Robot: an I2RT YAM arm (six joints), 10 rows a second.
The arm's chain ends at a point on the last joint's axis. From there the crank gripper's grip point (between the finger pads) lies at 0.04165 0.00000 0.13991 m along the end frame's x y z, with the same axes.
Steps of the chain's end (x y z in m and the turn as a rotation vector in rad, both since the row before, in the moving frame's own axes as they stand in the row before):
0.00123, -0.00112, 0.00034, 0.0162, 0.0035, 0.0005
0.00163, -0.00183, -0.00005, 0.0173, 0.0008, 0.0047
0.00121, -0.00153, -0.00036, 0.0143, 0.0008, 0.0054
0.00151, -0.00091, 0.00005, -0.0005, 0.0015, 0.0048
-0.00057, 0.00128, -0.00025, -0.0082, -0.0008, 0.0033
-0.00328, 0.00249, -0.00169, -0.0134, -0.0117, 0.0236
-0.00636, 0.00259, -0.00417, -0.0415, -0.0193, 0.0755
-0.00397, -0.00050, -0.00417, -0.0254, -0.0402, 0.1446
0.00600, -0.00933, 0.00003, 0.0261, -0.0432, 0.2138
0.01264, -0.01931, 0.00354, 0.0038, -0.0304, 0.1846
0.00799, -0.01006, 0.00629, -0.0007, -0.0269, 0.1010
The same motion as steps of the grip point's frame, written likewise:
0.00172, -0.00336, 0.00018, 0.0162, 0.0035, 0.0005
0.00175, -0.00405, -0.00010, 0.0173, 0.0008, 0.0047
0.00133, -0.00331, -0.00041, 0.0143, 0.0008, 0.0054
0.00172, -0.00064, -0.00001, -0.0005, 0.0015, 0.0048
-0.00068, 0.00256, -0.00022, -0.0082, -0.0008, 0.0033
-0.00495, 0.00533, -0.00123, -0.0134, -0.0117, 0.0236
-0.00940, 0.01144, -0.00358, -0.0415, -0.0193, 0.0755
-0.01030, 0.00865, -0.00274, -0.0254, -0.0402, 0.1446
-0.00059, -0.00479, 0.00175, 0.0261, -0.0432, 0.2138
0.00773, -0.01259, 0.00475, 0.0038, -0.0304, 0.1846
0.00400, -0.00595, 0.00736, -0.0007, -0.0269, 0.1010

